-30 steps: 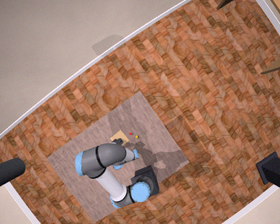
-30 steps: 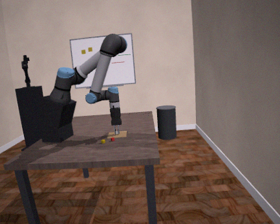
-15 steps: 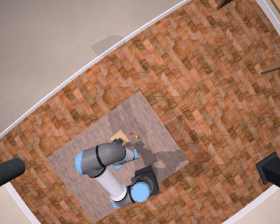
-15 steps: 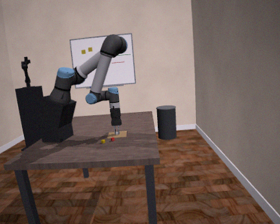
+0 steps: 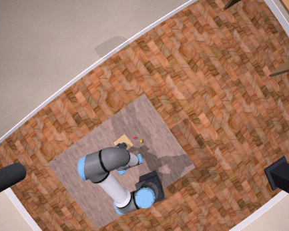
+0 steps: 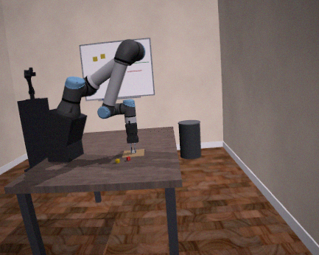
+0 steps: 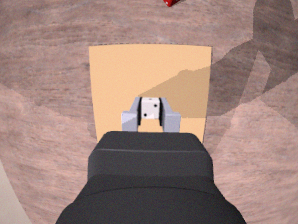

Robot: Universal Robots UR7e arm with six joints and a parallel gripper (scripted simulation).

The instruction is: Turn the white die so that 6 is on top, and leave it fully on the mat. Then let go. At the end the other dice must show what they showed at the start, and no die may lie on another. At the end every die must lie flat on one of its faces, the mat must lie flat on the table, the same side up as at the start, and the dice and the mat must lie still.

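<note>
Right now my hand is 10 mm above the white die. Also, from my hand: yellow die 60 mm behind, 170 mm to the right, 10 mm below; then red die 130 mm to the right, 10 mm below; then tan mat 20 mm below.
</note>
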